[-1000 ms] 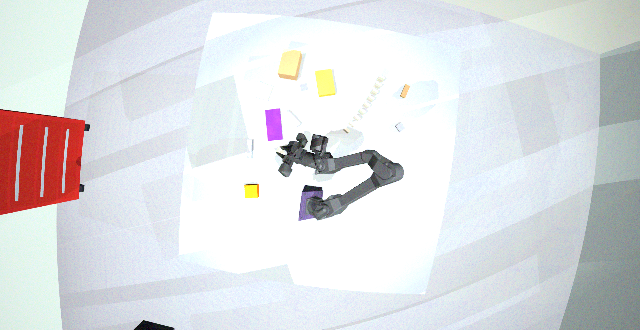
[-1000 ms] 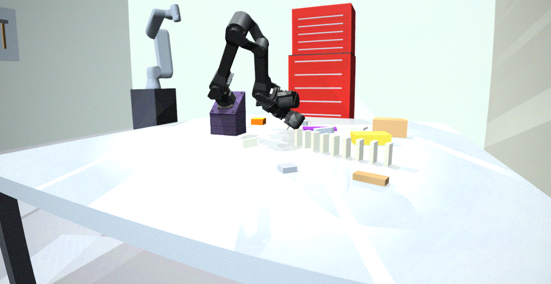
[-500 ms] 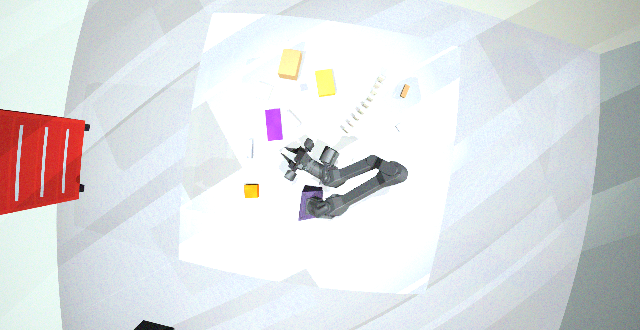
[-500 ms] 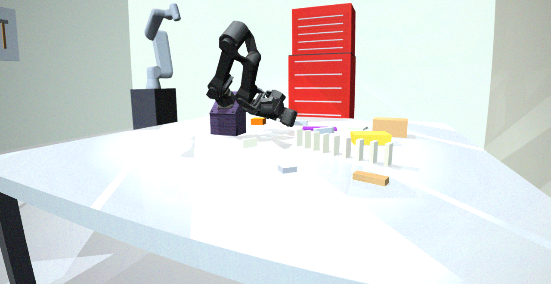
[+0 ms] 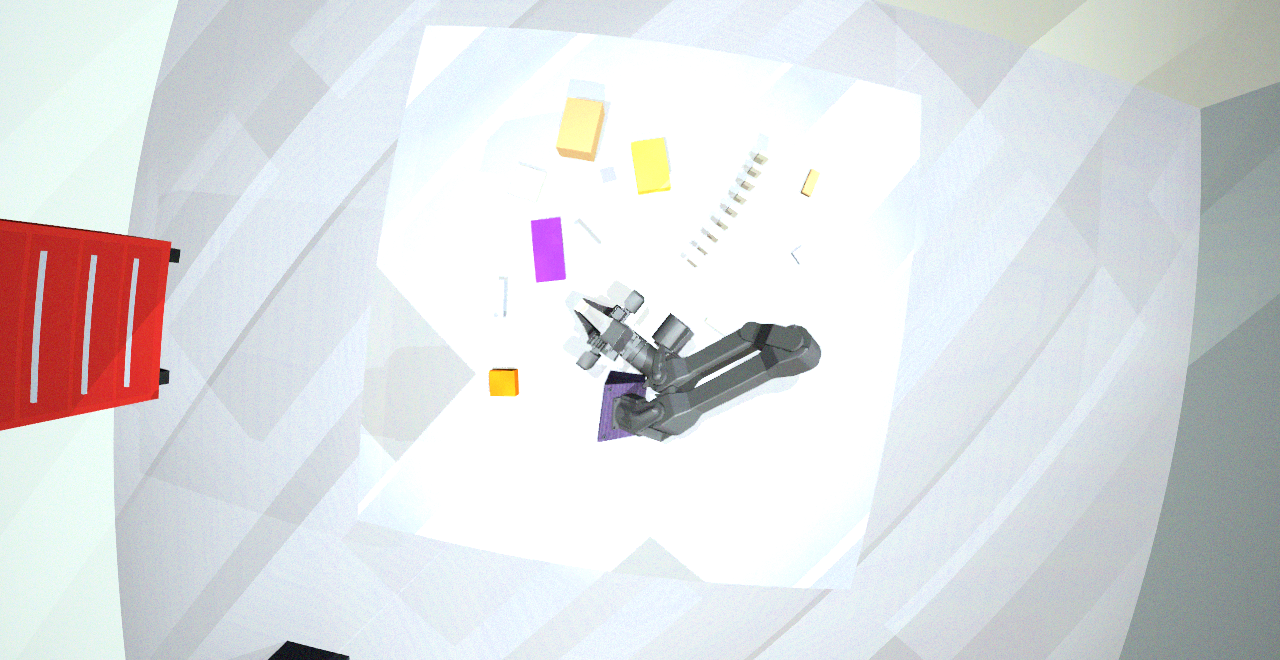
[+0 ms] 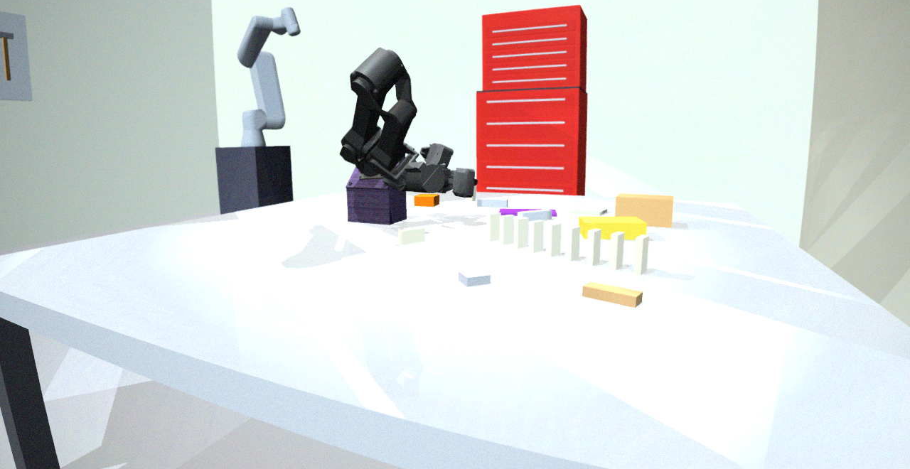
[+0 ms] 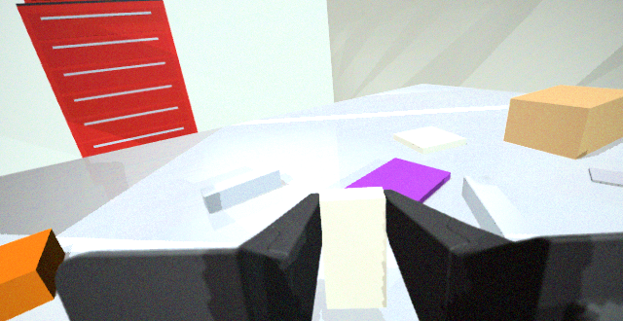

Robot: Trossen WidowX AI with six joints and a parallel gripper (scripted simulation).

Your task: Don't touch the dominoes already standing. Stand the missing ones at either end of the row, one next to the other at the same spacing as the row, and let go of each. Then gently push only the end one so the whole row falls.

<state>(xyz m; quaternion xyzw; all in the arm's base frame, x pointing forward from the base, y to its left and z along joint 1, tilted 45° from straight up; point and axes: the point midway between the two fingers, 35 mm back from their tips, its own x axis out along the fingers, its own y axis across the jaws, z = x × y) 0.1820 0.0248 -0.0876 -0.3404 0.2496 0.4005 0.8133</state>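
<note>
Right now my gripper tip is 120 mm short of the magenta slab, 90 mm to the right of it and 80 mm above it. Round my gripper tip: yellow block 320 mm ahead, 130 mm to the right, 70 mm below; tan box 390 mm ahead, 40 mm to the left, 60 mm below; orange block 190 mm behind, 170 mm to the left, 70 mm below.
</note>
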